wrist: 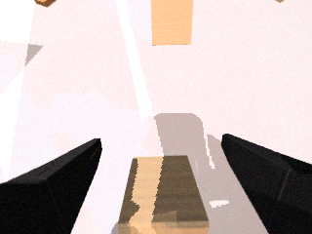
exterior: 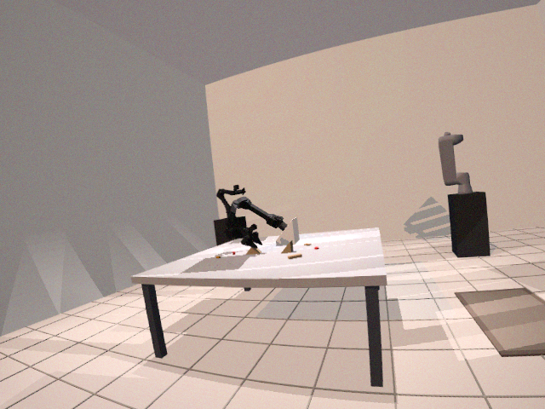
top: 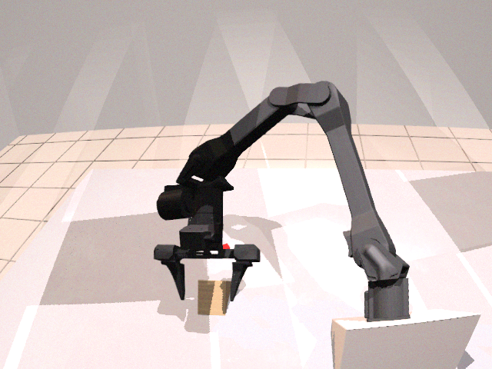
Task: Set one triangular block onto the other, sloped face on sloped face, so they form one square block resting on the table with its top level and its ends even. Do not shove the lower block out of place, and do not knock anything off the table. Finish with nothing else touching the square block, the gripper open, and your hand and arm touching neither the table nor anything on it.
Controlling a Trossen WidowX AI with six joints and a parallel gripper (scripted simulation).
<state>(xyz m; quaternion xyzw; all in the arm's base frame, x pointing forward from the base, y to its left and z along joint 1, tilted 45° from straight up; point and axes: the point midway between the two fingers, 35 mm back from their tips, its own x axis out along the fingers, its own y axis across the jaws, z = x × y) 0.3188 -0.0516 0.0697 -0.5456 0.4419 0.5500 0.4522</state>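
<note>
Now: the tan triangular block 5 cm to the right of my gripper tip and 2 cm below it. Also, from my gripper tip: wooden stick: 29 cm to the left, 15 cm ahead, 4 cm below; small red cube: 19 cm to the right, 4 cm below, 2 cm ahead.
</note>
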